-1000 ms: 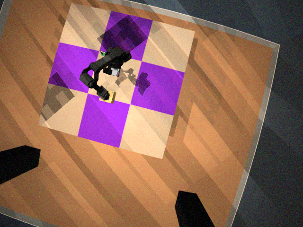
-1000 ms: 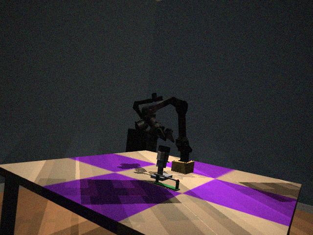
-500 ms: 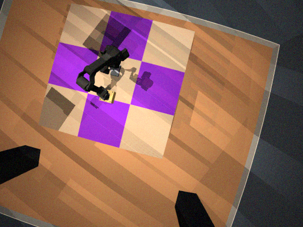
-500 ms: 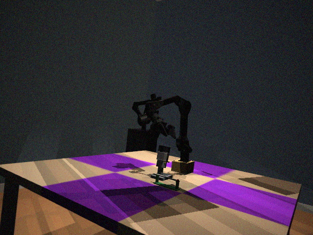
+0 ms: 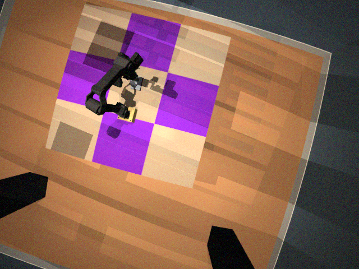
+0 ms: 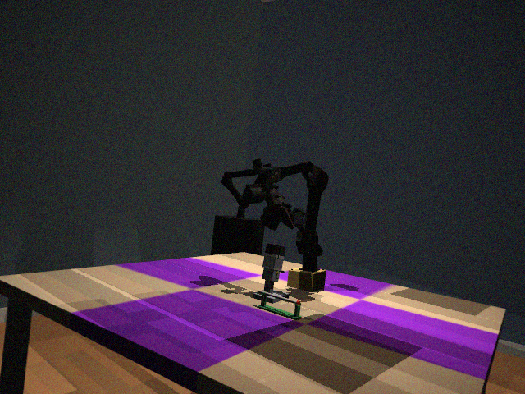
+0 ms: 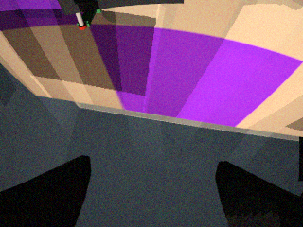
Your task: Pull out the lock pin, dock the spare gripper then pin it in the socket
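The green rack lies 150 mm ahead of my gripper tip, 40 mm to the left of it and 220 mm below it. Round my gripper tip: spare gripper: 30 mm ahead, 60 mm to the right, 110 mm below; mount: 30 mm ahead, 60 mm to the right, 190 mm below.
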